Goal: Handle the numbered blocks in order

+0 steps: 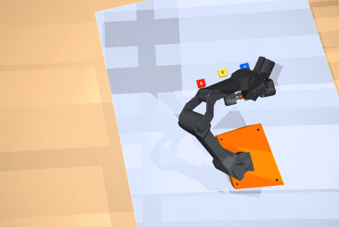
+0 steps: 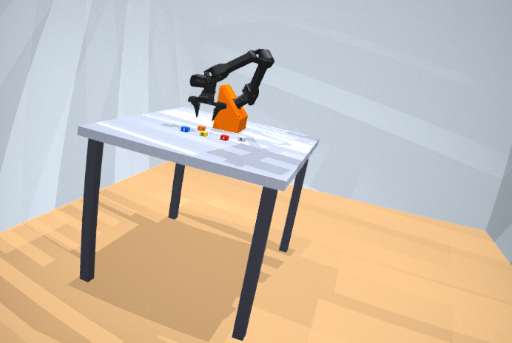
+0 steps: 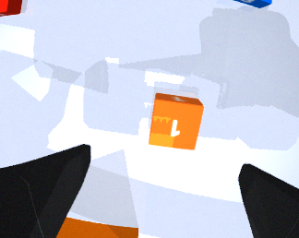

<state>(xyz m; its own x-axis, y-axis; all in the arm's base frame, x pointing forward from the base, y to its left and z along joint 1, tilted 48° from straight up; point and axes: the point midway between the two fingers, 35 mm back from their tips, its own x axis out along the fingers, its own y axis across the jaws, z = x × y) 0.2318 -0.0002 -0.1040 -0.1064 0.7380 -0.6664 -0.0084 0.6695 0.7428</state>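
Right now the orange block is 1 cm ahead of my gripper tip and 4 cm below it. From my gripper tip the other things lie so: yellow block 12 cm ahead, 5 cm to the left, 4 cm below; blue block 12 cm ahead, 4 cm to the right, 4 cm below; red block 9 cm ahead, 15 cm to the left, 4 cm below.
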